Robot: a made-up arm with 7 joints.
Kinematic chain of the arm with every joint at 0, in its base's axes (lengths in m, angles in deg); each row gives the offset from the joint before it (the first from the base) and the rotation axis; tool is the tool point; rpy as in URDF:
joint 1: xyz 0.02 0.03 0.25 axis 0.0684 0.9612 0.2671
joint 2: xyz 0 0.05 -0.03 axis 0.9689 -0.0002 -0.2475
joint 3: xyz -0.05 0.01 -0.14 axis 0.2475 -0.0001 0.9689
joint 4: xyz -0.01 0.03 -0.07 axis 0.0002 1 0
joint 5: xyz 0.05 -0.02 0 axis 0.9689 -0.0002 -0.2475
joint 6: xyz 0.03 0.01 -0.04 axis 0.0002 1 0
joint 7: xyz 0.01 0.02 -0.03 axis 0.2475 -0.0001 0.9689
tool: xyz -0.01 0 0.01 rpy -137.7 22.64 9.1
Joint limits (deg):
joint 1: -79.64..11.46
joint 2: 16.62..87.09
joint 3: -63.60..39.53
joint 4: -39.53..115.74
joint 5: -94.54..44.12
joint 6: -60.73..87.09
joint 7: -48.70..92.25
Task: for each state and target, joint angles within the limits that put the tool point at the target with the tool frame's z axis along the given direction. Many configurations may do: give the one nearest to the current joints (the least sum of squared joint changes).
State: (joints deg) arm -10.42 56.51 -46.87 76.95 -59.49 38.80 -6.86
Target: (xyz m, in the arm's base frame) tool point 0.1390 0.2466 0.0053 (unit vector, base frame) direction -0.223 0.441 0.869
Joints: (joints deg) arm -35.45 41.17 -63.05 55.03 -61.56 79.25 11.30
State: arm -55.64 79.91 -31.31 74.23 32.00 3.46 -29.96
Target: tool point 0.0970 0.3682 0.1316 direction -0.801 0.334 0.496
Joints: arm -40.09 61.24 -7.25 97.67 4.81 14.13 -23.42
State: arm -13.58 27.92 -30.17 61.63 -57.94 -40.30 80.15
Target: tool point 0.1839 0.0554 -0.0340 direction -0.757 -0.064 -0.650
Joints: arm -38.70 16.62 -55.90 24.17 -66.00 -31.47 78.16
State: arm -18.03 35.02 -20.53 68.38 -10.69 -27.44 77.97
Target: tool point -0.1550 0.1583 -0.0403 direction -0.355 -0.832 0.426
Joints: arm 9.13 16.62 10.90 97.22 -49.41 -17.03 58.12
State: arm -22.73 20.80 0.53 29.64 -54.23 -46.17 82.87
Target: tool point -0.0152 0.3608 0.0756 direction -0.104 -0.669 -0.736
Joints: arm 11.46 57.64 38.42 47.11 -68.20 -13.25 83.36
